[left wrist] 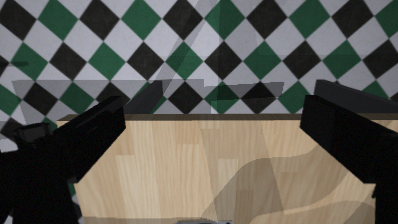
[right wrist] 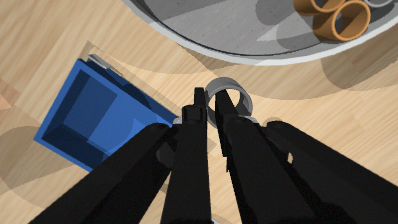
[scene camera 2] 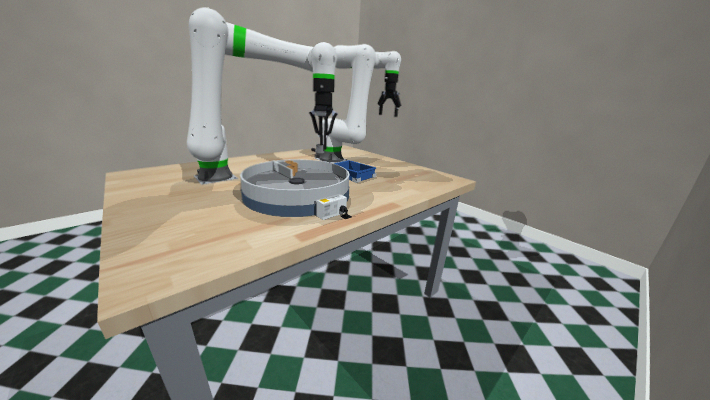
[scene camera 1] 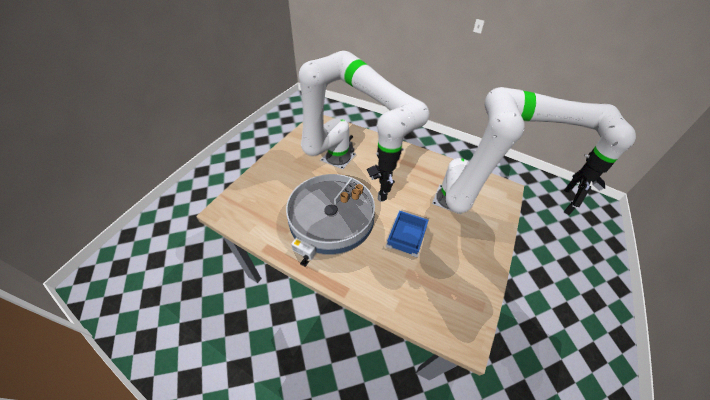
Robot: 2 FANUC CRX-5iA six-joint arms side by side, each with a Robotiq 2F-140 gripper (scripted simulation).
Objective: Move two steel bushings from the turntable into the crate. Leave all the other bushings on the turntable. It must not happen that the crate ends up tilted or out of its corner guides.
Labels:
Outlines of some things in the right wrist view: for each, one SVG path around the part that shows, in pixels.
My right gripper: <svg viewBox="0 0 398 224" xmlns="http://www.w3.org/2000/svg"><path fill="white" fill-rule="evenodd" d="M215 94L215 120L222 155L227 157L226 172L229 170L242 224L398 224L398 186L289 123L276 120L268 122L267 126L264 127L260 126L254 117L239 115L226 89ZM204 87L194 87L194 104L182 107L182 117L175 118L172 127L169 128L164 123L152 123L144 127L28 224L139 224L170 172L171 175L160 224L212 224L207 154L207 108Z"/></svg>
A blue crate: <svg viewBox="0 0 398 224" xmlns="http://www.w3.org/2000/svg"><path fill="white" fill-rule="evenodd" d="M33 140L84 170L91 172L147 125L164 123L170 128L173 125L174 119L178 117L110 68L104 69L94 61L85 62L80 58L76 60Z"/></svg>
A steel bushing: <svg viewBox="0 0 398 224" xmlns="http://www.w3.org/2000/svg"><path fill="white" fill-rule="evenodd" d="M229 77L219 77L212 80L204 90L207 121L216 129L215 111L209 107L209 102L219 91L225 89L239 91L240 98L235 107L239 115L251 117L253 111L253 104L249 94L238 82Z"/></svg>

